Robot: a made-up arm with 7 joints. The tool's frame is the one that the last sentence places.
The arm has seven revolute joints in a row. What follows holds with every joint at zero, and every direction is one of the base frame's.
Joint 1 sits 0.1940 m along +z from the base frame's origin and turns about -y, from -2.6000 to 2.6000 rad.
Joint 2 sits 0.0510 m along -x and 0.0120 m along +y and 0.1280 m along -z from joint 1 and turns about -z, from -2.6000 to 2.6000 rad.
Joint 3 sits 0.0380 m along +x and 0.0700 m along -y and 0.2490 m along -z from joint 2 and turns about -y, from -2.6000 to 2.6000 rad.
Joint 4 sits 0.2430 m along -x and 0.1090 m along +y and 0.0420 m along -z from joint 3 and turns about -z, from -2.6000 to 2.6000 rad.
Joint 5 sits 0.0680 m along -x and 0.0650 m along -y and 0.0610 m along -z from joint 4 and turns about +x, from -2.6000 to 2.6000 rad.
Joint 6 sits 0.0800 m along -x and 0.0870 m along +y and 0.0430 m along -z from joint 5 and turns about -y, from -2.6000 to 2.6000 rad.
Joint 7 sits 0.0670 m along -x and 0.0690 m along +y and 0.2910 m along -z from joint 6 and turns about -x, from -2.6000 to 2.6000 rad.
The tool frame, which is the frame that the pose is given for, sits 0.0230 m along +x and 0.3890 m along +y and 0.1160 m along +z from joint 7; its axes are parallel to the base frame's.
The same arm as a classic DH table. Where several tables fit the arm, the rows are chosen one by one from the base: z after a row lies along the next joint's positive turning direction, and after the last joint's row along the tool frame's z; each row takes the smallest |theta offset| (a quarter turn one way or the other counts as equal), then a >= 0, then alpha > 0; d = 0 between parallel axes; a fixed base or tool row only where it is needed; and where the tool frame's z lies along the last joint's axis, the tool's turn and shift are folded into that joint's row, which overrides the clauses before.
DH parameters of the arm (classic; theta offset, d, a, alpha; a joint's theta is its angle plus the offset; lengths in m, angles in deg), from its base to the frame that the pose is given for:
base (fixed): 0 0.194 0 90
joint 1: 0 -0.012 -0.051 90
joint 2: 0 0.377 0.038 -90
joint 3: 0 -0.039 -0.243 90
joint 4: 90 0.103 0.065 90
joint 5: 90 -0.148 0.043 90
joint 6: 0 -0.156 0.291 90
joint 7: -90 0.044 0.389 90
tool (fixed): -90 0.116 0 0
Joint limits (deg, base to tool): -148.97..148.97 -148.97..148.97 -148.97..148.97 -148.97..148.97 -148.97..148.97 -148.97..148.97 -148.97..148.97

